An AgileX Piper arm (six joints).
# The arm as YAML. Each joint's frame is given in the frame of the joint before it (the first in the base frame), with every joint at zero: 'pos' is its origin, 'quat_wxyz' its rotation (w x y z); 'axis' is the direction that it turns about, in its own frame. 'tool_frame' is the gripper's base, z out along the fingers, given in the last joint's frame.
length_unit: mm
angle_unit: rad
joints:
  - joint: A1
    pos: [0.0, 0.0, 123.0]
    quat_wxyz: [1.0, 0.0, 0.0, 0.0]
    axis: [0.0, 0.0, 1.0]
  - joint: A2
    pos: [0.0, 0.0, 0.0]
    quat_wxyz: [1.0, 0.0, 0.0, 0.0]
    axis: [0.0, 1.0, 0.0]
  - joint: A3
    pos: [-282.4, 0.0, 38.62]
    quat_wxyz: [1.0, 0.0, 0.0, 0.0]
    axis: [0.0, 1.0, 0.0]
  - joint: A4
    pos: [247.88, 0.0, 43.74]
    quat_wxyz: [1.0, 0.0, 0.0, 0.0]
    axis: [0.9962, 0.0, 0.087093]
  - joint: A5
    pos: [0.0, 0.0, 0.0]
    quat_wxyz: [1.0, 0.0, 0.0, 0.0]
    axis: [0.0, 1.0, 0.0]
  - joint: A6
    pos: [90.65, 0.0, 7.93]
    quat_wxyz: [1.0, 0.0, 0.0, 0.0]
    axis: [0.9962, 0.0, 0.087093]
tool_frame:
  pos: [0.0, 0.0, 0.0]
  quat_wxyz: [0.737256, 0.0, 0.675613, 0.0]
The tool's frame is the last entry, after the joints.
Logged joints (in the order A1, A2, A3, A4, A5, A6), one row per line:
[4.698, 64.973, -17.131, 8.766, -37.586, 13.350]
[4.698, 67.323, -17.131, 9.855, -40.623, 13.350]
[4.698, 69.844, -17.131, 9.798, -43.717, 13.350]
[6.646, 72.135, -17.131, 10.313, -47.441, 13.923]
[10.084, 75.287, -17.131, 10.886, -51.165, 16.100]
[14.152, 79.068, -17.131, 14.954, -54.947, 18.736]
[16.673, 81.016, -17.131, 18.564, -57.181, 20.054]
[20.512, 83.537, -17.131, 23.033, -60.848, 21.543]
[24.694, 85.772, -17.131, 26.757, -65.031, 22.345]
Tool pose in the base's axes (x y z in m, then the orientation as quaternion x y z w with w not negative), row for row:
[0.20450, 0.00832, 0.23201, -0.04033, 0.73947, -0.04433, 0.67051]
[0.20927, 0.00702, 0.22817, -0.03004, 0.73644, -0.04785, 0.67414]
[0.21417, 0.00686, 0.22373, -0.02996, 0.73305, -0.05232, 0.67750]
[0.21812, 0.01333, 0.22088, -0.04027, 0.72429, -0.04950, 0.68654]
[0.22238, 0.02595, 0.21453, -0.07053, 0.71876, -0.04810, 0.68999]
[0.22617, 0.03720, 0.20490, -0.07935, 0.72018, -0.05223, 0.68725]
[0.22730, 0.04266, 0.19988, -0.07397, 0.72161, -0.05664, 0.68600]
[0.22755, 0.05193, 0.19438, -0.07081, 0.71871, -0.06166, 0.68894]
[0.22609, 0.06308, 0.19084, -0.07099, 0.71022, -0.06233, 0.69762]
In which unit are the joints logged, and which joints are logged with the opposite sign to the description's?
The joints are logged in degrees. Opposite sign: A6.
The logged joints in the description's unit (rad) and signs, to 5 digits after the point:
[0.08200, 1.13399, -0.29899, 0.15300, -0.65600, -0.23300]
[0.08200, 1.17501, -0.29899, 0.17200, -0.70901, -0.23300]
[0.08200, 1.21901, -0.29899, 0.17101, -0.76301, -0.23300]
[0.11599, 1.25899, -0.29899, 0.18000, -0.82800, -0.24300]
[0.17600, 1.31401, -0.29899, 0.19000, -0.89300, -0.28100]
[0.24700, 1.38000, -0.29899, 0.26100, -0.95901, -0.32700]
[0.29100, 1.41400, -0.29899, 0.32400, -0.99800, -0.35001]
[0.35800, 1.45800, -0.29899, 0.40200, -1.06200, -0.37600]
[0.43099, 1.49700, -0.29899, 0.46700, -1.13501, -0.38999]

